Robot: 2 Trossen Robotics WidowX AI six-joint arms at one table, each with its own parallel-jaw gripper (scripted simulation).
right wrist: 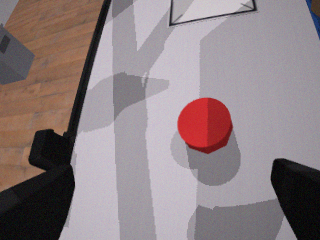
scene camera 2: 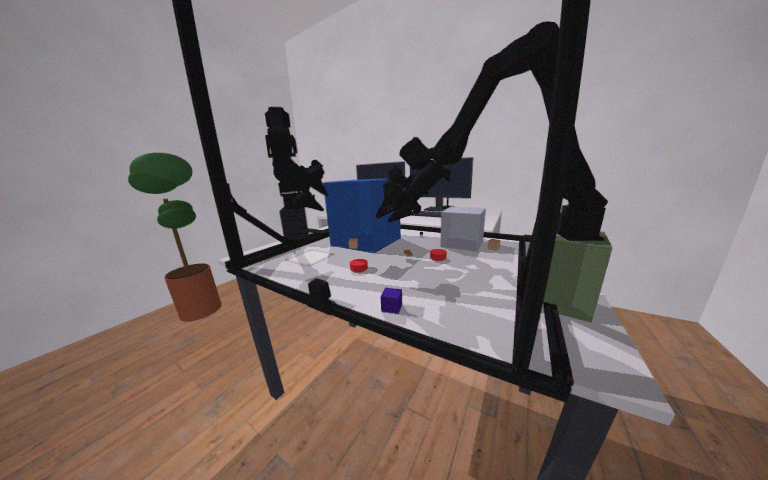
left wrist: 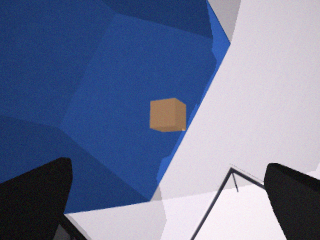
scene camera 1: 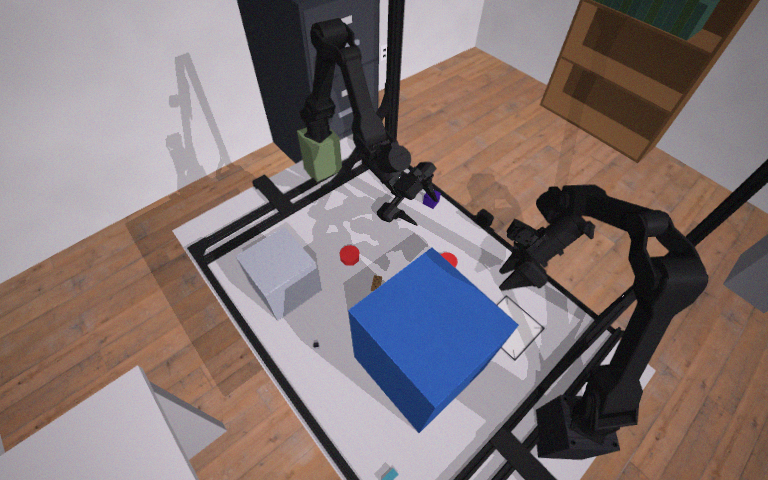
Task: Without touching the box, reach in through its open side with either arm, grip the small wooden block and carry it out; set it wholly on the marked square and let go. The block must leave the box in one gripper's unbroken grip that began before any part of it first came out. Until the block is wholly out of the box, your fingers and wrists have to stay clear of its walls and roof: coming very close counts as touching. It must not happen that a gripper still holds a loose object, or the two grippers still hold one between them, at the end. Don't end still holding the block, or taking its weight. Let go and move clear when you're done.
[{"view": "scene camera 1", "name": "my left gripper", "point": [500, 280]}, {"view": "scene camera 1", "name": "my right gripper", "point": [426, 213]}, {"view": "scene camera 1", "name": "marked square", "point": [530, 329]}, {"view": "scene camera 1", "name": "box roof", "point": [438, 327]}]
